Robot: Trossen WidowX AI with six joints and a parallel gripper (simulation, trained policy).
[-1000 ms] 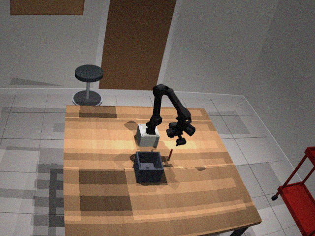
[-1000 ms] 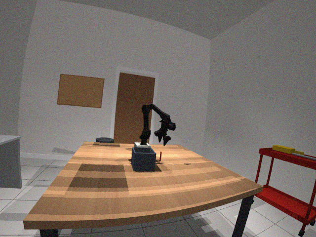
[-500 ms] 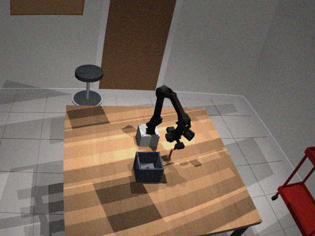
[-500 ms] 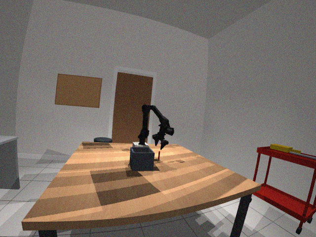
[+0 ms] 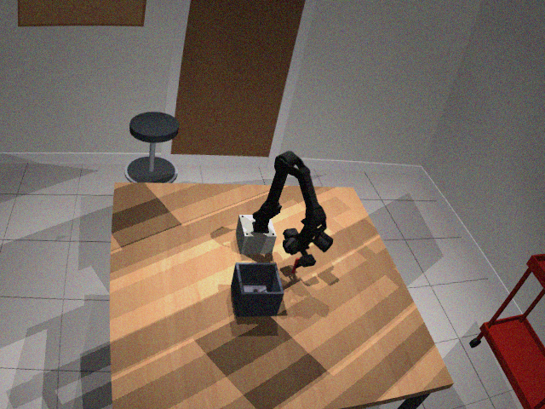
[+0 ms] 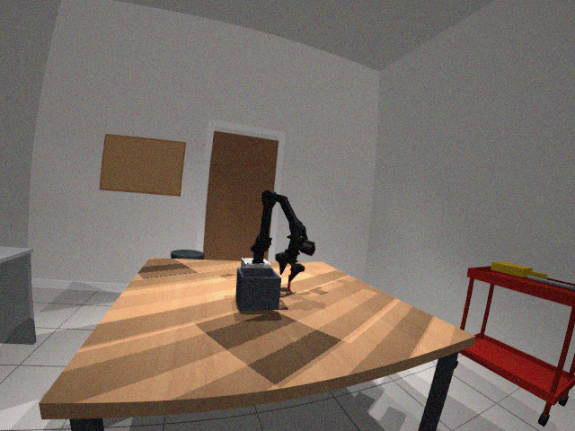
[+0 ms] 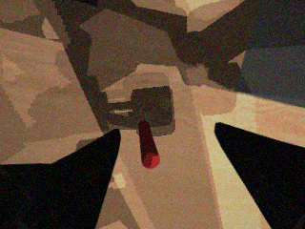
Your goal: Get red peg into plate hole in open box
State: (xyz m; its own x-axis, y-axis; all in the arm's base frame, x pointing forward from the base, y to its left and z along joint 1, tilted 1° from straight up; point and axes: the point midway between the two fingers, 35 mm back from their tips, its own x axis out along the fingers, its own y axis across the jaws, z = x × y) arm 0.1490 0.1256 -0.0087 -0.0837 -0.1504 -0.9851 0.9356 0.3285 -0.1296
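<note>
My gripper tip is 1 cm short of the thin red peg, 2 cm to the right of it and 2 cm above it. From my gripper tip the other things lie so: pale plate 18 cm ahead, 17 cm to the right, 2 cm below.
</note>
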